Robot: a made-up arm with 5 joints.
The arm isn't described. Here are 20 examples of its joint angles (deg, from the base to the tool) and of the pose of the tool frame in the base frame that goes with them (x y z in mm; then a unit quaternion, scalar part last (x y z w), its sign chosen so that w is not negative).
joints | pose
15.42 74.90 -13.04 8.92 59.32 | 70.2 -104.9 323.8 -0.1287 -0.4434 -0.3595 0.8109
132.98 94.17 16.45 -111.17 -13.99 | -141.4 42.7 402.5 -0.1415 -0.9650 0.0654 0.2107
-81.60 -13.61 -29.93 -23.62 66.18 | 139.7 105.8 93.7 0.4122 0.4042 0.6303 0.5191
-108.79 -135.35 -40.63 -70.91 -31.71 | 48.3 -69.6 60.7 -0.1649 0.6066 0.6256 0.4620
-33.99 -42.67 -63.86 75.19 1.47 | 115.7 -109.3 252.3 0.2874 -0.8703 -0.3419 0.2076
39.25 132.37 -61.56 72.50 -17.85 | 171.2 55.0 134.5 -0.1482 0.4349 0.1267 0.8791
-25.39 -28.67 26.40 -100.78 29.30 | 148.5 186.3 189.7 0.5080 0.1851 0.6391 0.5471
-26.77 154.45 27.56 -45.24 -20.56 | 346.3 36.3 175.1 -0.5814 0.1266 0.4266 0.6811
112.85 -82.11 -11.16 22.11 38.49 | 98.7 106.1 102.2 0.8117 -0.2074 -0.4410 0.3219
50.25 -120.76 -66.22 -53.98 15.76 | 51.4 186.8 91.2 0.6345 0.0561 -0.6777 0.3674
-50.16 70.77 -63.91 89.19 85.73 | 150.7 173.5 123.1 -0.3121 0.2531 0.9102 0.1002
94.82 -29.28 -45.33 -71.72 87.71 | -180.4 3.7 124.2 0.0595 -0.4667 -0.7664 0.4373
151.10 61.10 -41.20 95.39 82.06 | 49.2 -66.8 78.2 0.2400 0.4786 0.2579 0.8043
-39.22 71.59 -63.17 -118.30 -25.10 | 166.7 -110.8 412.4 0.5900 -0.7757 0.2156 0.0605
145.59 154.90 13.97 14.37 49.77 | -60.0 228.3 237.4 -0.1738 -0.1403 0.9565 0.1875
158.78 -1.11 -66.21 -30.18 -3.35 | 153.3 50.0 248.2 -0.0107 -0.1025 0.4811 0.8706
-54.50 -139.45 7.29 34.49 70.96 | 50.7 -191.2 186.5 0.0328 0.6715 -0.2583 0.6938
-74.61 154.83 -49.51 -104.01 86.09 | 309.1 -11.3 440.0 -0.7677 0.0235 0.1386 0.6252
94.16 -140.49 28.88 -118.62 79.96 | 37.9 273.2 357.6 0.4561 -0.2546 0.8371 0.1628
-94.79 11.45 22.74 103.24 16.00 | 43.3 -173.4 345.7 -0.2145 -0.5051 -0.4465 0.7067
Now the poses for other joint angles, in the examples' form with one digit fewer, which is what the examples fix.
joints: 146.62 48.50 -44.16 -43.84 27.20
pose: 100 -13 411 -0.024 -0.603 0.327 0.728
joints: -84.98 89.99 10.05 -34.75 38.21
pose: 41 -53 443 -0.705 -0.014 -0.561 0.434
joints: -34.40 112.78 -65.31 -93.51 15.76
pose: 315 -24 350 -0.871 0.460 0.001 0.172
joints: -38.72 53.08 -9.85 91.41 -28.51
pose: 311 -69 311 0.077 -0.266 -0.047 0.960
